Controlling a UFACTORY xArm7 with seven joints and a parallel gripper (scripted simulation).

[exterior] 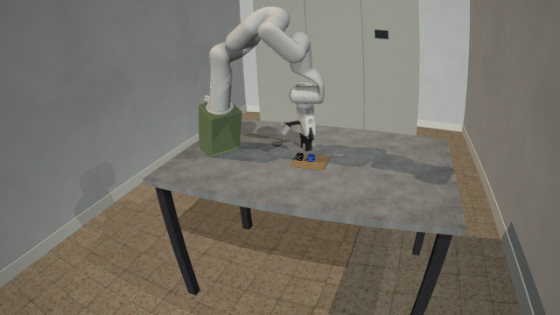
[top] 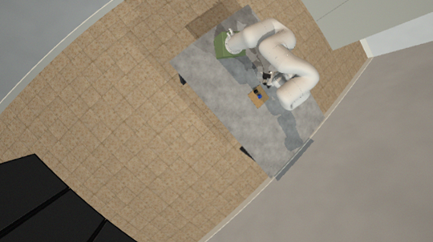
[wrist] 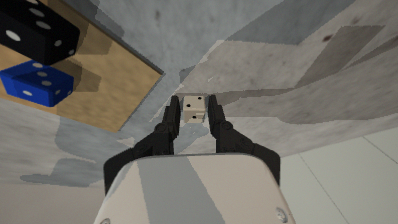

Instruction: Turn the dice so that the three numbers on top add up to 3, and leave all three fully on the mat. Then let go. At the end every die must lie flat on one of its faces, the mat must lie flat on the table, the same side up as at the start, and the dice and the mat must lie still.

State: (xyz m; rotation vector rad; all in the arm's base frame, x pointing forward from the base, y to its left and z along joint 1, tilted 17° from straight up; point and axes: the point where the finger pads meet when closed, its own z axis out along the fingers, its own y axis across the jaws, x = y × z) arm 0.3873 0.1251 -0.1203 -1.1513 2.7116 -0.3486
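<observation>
My gripper is now 10 mm above the white die. The rest, counted from my hand: tan mat (60 mm ahead, 120 mm to the right, 20 mm below); then blue die (60 mm ahead, 120 mm to the right, 10 mm below); then black die (10 mm ahead, 120 mm to the right, 10 mm below).
</observation>
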